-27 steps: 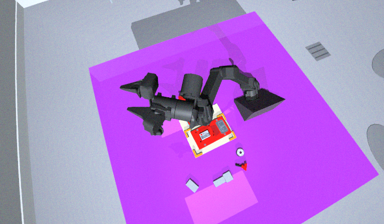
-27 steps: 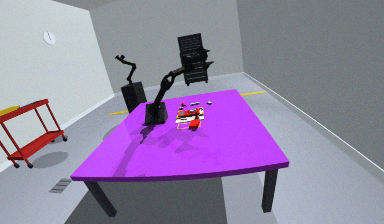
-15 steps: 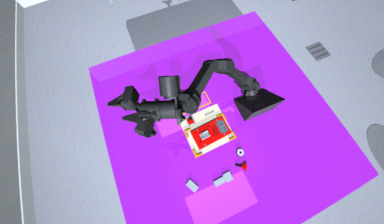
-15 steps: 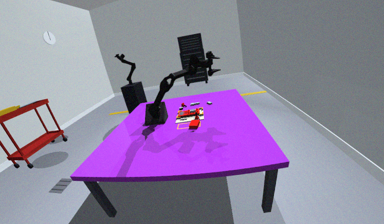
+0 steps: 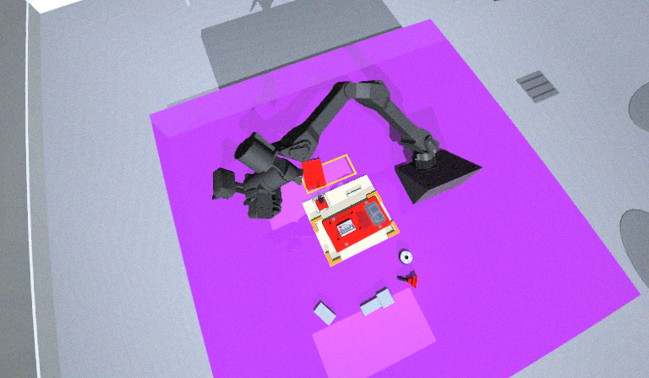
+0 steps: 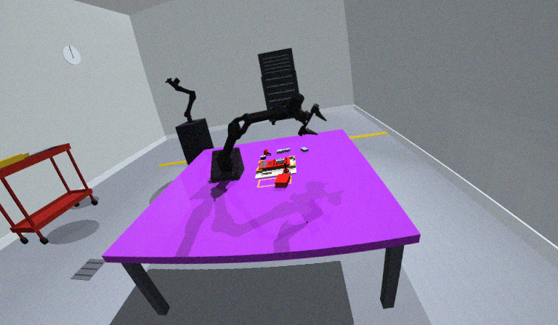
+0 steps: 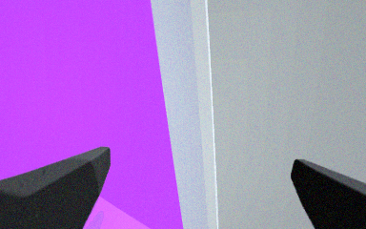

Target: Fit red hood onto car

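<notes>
Now: the red hood 240 mm below my gripper tip, 240 mm behind it and 110 mm to the right of it. Round my gripper tip: cream jig 310 mm behind, 240 mm below, 90 mm to the left.
</notes>
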